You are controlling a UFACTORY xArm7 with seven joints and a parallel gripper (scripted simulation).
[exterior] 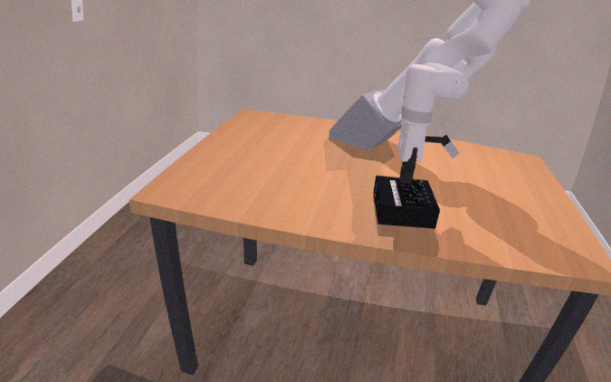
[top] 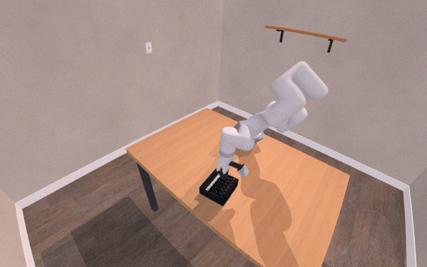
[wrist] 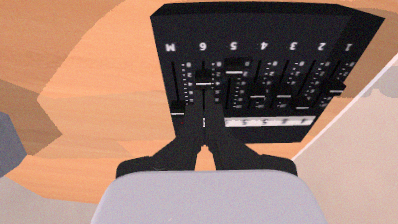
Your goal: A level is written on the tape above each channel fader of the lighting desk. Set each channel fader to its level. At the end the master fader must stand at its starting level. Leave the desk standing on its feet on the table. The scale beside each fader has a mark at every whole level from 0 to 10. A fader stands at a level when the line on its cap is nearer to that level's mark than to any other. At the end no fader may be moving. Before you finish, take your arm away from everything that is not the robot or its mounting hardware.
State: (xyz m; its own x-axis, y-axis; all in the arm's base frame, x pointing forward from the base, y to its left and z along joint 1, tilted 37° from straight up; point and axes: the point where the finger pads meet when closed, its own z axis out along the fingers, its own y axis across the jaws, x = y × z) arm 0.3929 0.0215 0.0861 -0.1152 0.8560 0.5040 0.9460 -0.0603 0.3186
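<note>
Now: the master fader cap 2 cm behind my hand, 1 cm to the right of it and 1 cm below it. Round my hand: fader 5 cap: 2 cm ahead, 4 cm to the left, 1 cm below; channel 6 fader cap: 3 cm to the left, 1 cm below; fader 4 cap: 4 cm ahead, 2 cm to the left, 1 cm below.
</note>
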